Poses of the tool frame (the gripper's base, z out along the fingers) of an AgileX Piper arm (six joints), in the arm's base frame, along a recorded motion.
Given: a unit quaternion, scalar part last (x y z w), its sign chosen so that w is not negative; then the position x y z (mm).
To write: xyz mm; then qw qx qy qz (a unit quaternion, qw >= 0). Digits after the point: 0 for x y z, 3 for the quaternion.
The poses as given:
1: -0.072, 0.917, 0.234, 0.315, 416, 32, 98
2: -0.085, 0.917, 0.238, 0.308, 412, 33, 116
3: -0.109, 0.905, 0.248, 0.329, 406, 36, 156
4: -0.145, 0.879, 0.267, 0.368, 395, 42, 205
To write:
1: 416, 32, 98, 0.315, -0.072, 0.917, 0.234
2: 412, 33, 116, 0.308, -0.085, 0.917, 0.238
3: 406, 36, 156, 0.329, -0.109, 0.905, 0.248
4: 395, 42, 205, 0.368, -0.145, 0.879, 0.267
